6 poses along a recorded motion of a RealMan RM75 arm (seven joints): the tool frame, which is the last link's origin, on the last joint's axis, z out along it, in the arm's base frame.
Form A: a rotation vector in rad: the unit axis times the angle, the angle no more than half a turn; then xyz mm.
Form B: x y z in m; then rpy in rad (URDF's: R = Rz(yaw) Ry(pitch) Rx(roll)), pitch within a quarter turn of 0, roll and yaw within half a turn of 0. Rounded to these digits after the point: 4 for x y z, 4 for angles.
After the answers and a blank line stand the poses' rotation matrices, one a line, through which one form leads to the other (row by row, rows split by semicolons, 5 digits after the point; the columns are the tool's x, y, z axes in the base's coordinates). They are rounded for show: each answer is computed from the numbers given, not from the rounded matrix.
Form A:
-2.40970, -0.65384, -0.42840, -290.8, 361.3, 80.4
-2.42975, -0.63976, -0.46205, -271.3, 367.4, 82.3
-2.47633, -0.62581, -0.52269, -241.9, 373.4, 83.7
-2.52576, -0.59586, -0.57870, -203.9, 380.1, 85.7
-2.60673, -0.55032, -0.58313, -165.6, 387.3, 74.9
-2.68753, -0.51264, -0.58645, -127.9, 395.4, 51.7
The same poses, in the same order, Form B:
-0.2908, 0.3613, 0.0804, -2.5983, -0.4560, 0.4009
-0.2713, 0.3674, 0.0823, -2.6204, -0.4712, 0.3871
-0.2419, 0.3734, 0.0837, -2.6765, -0.4968, 0.3751
-0.2039, 0.3801, 0.0857, -2.7286, -0.5166, 0.3528
-0.1656, 0.3873, 0.0749, -2.7916, -0.4923, 0.3273
-0.1279, 0.3954, 0.0517, -2.8587, -0.4696, 0.3089

0.82666 0.54361 0.14537; 0.35033 -0.69935 0.62303; 0.44035 -0.46411 -0.76857
0.82512 0.53666 0.17657; 0.33634 -0.71773 0.60970; 0.45393 -0.44369 -0.77271
0.81801 0.52632 0.23203; 0.32207 -0.75333 0.57337; 0.47657 -0.39430 -0.78575
0.81596 0.50249 0.28585; 0.30041 -0.79101 0.53297; 0.49392 -0.34901 -0.79639
0.83445 0.45549 0.31020; 0.28334 -0.83740 0.46743; 0.47267 -0.30215 -0.82782
0.84954 0.41223 0.32915; 0.27108 -0.87642 0.39799; 0.45254 -0.24888 -0.85631

